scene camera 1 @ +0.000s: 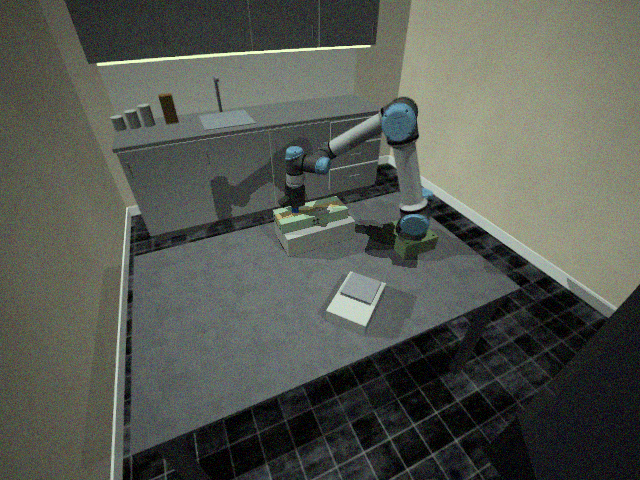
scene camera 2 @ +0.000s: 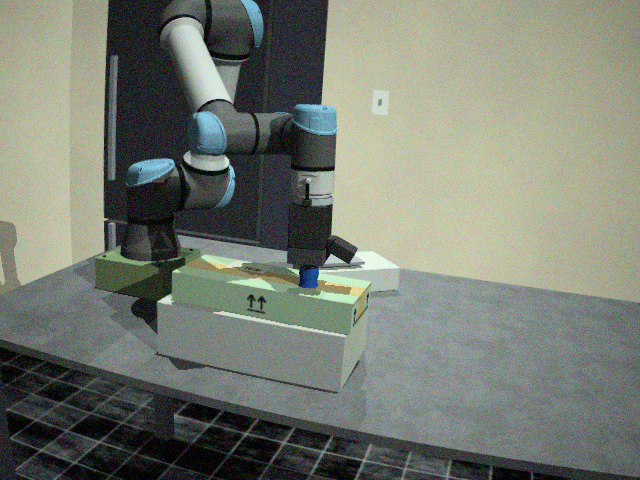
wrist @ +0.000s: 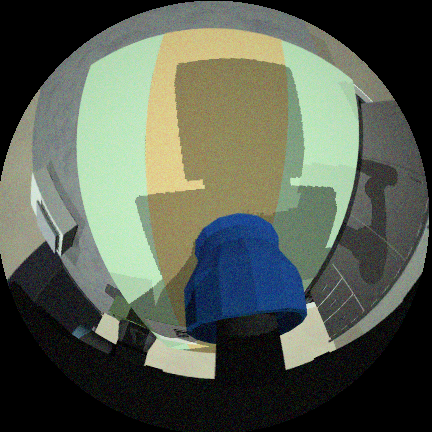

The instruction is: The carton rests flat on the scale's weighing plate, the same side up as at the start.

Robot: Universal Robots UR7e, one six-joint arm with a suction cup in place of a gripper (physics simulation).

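Places are measured from the arm's base along level axes (x ahead, y left, z up), in centimetres.
Pixels of known places: hand, tool point: [scene camera 1: 295, 211] [scene camera 2: 308, 284] [wrist: 237, 252]; arm's base, link origin: [scene camera 2: 150, 252] [wrist: 137, 328].
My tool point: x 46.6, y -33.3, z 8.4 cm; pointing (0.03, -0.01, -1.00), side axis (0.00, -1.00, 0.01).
Observation:
Ahead of a thing's pixels: the offset from my tool point to its top centre. Level surfaces: height alone.
The carton {dx -7.4, dy +2.2, dz -0.1 cm} [scene camera 1: 323, 220] [scene camera 2: 217, 297] [wrist: 115, 150] is a long pale green box with orange tape along its top and two up arrows on its side. It lies flat on a white block {dx -8.6, dy +3.7, dz -5.7 cm} [scene camera 1: 317, 238] [scene camera 2: 253, 341]. My gripper [scene camera 1: 295, 210] [scene camera 2: 308, 284] [wrist: 239, 240], a blue suction cup, points straight down at the carton's top, off its middle towards one end. The cup appears to touch the tape, with no gap seen; its suction is off. The scale {dx +0.2, dy +52.7, dz -8.6 cm} [scene camera 1: 348, 309] [scene camera 2: 385, 273] is white, with a bare grey weighing plate {dx -3.1, dy +50.5, dz -8.6 cm} [scene camera 1: 362, 287] [scene camera 2: 347, 262].
The arm stands on a green base block [scene camera 1: 405, 250] [scene camera 2: 129, 276] beside the carton's far end. The grey table {dz -16.3 cm} [scene camera 1: 222, 320] [scene camera 2: 491, 361] bears the block and the scale. A kitchen counter [scene camera 1: 310, 112] with a tap [scene camera 1: 218, 95] runs behind the table.

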